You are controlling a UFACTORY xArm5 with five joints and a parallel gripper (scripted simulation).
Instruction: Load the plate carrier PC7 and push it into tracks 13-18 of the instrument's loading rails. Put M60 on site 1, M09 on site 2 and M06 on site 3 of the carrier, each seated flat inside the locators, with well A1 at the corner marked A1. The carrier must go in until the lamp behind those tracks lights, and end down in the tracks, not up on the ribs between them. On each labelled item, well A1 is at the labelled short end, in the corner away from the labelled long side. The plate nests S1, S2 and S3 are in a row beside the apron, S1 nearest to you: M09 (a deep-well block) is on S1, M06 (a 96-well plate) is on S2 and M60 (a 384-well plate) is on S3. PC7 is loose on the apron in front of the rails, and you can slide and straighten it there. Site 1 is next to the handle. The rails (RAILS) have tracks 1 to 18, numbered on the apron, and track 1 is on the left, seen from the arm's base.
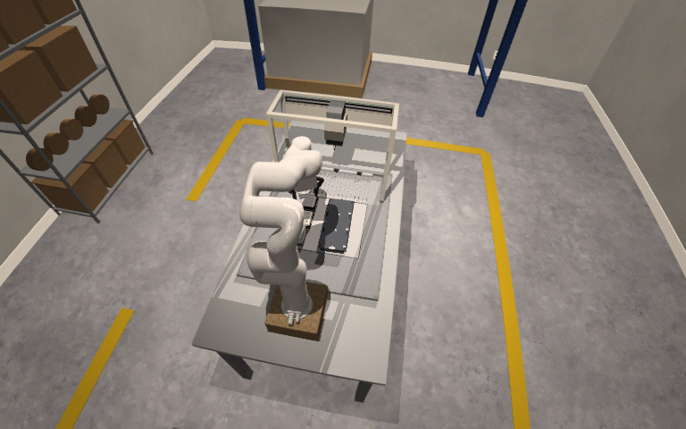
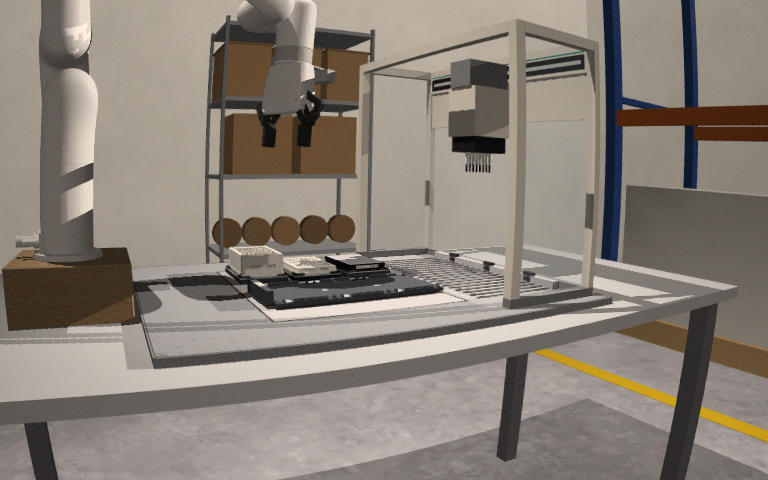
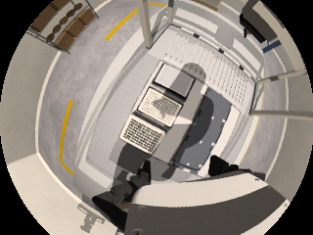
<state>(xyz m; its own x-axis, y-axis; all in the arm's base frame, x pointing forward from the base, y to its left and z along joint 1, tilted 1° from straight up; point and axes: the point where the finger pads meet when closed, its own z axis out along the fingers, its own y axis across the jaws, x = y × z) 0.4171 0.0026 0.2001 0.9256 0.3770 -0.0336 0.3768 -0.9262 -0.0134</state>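
Right now the 96-well plate M06 is 8 cm ahead of my hand, 6 cm to the left of it and 25 cm below it. Round my hand: plate nest S2: 8 cm ahead, 6 cm to the left, 27 cm below; dark nest S1: 3 cm behind, 8 cm to the left, 27 cm below; carrier PC7: 6 cm ahead, 14 cm to the right, 25 cm below.
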